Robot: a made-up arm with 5 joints.
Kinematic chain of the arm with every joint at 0, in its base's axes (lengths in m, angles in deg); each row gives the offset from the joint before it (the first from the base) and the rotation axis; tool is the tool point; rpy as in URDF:
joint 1: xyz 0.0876 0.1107 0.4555 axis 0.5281 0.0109 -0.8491
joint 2: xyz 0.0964 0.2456 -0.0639 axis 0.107 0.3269 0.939
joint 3: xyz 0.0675 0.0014 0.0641 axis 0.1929 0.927 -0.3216
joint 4: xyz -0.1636 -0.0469 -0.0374 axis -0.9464 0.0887 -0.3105
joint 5: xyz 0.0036 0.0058 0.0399 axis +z
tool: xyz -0.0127 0.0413 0.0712 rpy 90 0 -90
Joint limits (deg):
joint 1: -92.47..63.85
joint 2: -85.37..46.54
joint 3: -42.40..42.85
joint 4: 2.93..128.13
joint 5: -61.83..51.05
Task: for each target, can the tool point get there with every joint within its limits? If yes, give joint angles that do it. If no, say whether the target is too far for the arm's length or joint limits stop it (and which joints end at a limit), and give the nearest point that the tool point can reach.
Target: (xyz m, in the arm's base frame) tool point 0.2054 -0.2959 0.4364
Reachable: no: joint limits stop it (at a limit: joint 1, joint 2, joint 4, joint 5) | nearest point 0.2602 0.0402 0.6601 | short by 0.407 m
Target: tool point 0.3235 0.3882 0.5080
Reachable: yes | joints 24.11 -60.65 15.62 69.37 -12.82
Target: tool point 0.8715 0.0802 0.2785
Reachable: no: too far | nearest point 0.4277 0.1821 0.4072 | short by 0.473 m
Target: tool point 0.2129 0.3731 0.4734
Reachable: yes | joints 25.52 19.65 17.65 102.01 -1.70
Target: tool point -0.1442 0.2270 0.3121
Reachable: yes | joints -77.52 18.24 8.58 49.07 -38.12
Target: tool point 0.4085 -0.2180 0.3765
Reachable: no: joint limits stop it (at a limit: joint 1, joint 3, joint 4, joint 5) | nearest point 0.3556 0.1172 0.4071 | short by 0.341 m
